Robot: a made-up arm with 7 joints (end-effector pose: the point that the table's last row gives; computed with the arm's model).
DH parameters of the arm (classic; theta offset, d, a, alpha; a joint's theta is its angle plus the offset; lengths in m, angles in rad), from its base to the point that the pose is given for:
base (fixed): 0 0.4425 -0.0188 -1.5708
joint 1: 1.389 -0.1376 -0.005 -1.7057
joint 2: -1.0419 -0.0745 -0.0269 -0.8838
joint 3: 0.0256 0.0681 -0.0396 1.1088
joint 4: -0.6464 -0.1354 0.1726 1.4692
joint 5: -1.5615 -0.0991 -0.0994 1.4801
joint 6: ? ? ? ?
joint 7: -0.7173 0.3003 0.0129 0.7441
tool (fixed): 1.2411 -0.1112 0 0
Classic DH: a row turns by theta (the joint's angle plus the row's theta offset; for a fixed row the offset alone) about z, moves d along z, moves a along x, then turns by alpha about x.
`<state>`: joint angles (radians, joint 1 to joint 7).
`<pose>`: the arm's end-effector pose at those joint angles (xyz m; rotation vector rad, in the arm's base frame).
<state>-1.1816 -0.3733 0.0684 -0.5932 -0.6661 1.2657 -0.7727</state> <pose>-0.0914 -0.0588 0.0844 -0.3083 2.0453 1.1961</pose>
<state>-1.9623 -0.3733 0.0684 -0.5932 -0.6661 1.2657 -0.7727</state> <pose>0.1816 -0.0588 0.1370 -0.6566 1.3591 0.8771</pose>
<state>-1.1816 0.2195 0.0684 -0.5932 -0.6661 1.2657 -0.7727</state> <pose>-0.0224 -0.0846 0.0735 0.1700 1.9497 0.6970</pose>
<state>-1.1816 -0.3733 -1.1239 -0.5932 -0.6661 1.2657 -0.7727</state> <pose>-0.0886 -0.4598 0.1949 1.5824 -2.5094 -0.8566</pose>
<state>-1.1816 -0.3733 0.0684 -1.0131 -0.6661 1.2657 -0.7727</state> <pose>-0.1528 -0.0511 0.1113 -0.6363 1.9267 1.5904</pose>
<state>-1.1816 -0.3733 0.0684 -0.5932 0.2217 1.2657 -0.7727</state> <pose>0.3098 -0.2779 0.2458 -0.9465 1.6004 0.5191</pose>
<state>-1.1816 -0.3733 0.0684 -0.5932 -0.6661 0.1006 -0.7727</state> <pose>-0.1480 -0.3098 0.1969 1.2156 -2.3116 -1.2488</pose>
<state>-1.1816 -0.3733 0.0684 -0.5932 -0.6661 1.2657 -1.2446</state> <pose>-0.0691 -0.0693 0.0585 -0.7009 1.6366 1.2676</pose>
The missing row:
joint 6: 1.0193 0.4374 0.0557 -1.5904
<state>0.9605 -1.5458 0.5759 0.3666 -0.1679 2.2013 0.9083</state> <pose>-0.3719 0.0077 0.3202 -1.4483 -1.1668 1.0448</pose>
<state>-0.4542 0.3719 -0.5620 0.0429 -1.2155 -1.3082 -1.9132</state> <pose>-0.2826 -0.3390 0.5341 -0.6165 -0.5372 -2.1919</pose>
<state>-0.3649 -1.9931 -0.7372 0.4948 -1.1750 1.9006 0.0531</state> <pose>-0.4194 -0.0365 0.2590 -0.2150 -2.4328 -1.2449</pose>
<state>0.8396 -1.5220 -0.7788 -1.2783 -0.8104 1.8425 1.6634</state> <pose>-0.1428 -0.3322 0.6419 0.8977 -0.5269 0.0783</pose>
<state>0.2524 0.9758 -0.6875 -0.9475 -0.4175 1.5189 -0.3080</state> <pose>-0.3404 -0.2013 0.5065 -0.5936 -2.3999 0.2324</pose>
